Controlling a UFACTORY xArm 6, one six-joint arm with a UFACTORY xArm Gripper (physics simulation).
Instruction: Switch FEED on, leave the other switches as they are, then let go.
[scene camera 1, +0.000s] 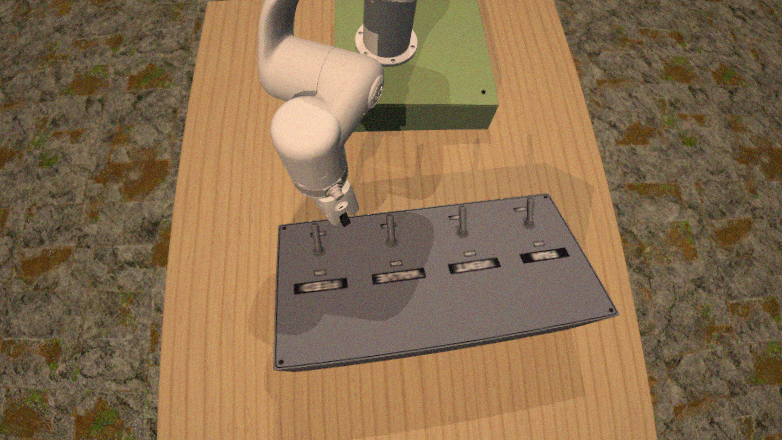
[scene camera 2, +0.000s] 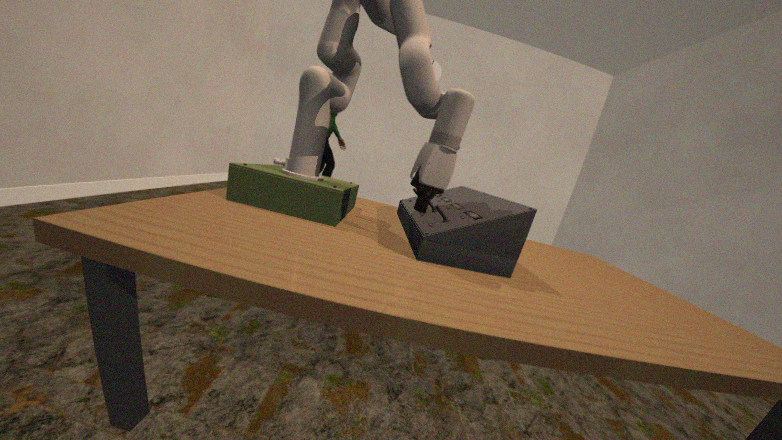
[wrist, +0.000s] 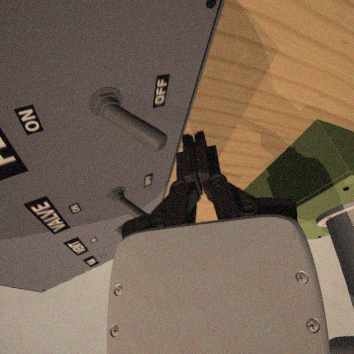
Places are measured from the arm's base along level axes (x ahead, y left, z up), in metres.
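Where they show: gripper, between the fingertips: (scene camera 2: 419, 211) (wrist: 196, 144); arm's base, origin of its link: (scene camera 1: 386, 43) (scene camera 2: 302, 176) (wrist: 347, 210).
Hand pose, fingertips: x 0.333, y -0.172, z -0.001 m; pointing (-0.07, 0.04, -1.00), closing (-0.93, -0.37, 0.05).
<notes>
Things, the pixels of their top centre, and the offset from my fingertips. Level surfaces: height alone.
- FEED lever, centre of its top: (wrist: 129, 146) (scene camera 1: 315, 233) 0.047 m ahead, 0.034 m right, 0.033 m up
- VALVE lever, centre of its top: (wrist: 130, 224) (scene camera 1: 391, 224) 0.059 m ahead, 0.085 m left, 0.033 m up
- VENT lever, centre of its top: (scene camera 1: 464, 215) 0.070 m ahead, 0.205 m left, 0.033 m up
- FAN lever, centre of its top: (scene camera 1: 533, 207) 0.082 m ahead, 0.324 m left, 0.033 m up
- wooden table, height of its surface: 0.098 m down
The dark grey switch panel (scene camera 1: 464, 311) (scene camera 2: 475, 240) has four levers in a row. The FEED lever (scene camera 1: 317, 240) (wrist: 135, 125) is at the left end in scene camera 1; in the wrist view it leans to its OFF label (wrist: 160, 90), away from its ON label (wrist: 29, 119). The VALVE lever (scene camera 1: 390, 229) (wrist: 131, 204), VENT lever (scene camera 1: 462, 220) and FAN lever (scene camera 1: 529, 212) lean the same way. My gripper (scene camera 1: 344, 220) (scene camera 2: 421, 208) (wrist: 196, 144) is shut and empty. It is at the panel's OFF-side edge, between the FEED and VALVE levers, apart from the FEED lever's tip.
The green base block (scene camera 1: 464, 90) (scene camera 2: 284, 191) (wrist: 315, 165) carries the arm behind the panel's OFF side. Both stand on the wooden table (scene camera 1: 218, 273) (scene camera 2: 328, 284). A person in green (scene camera 2: 334, 134) is partly hidden behind the arm in scene camera 2.
</notes>
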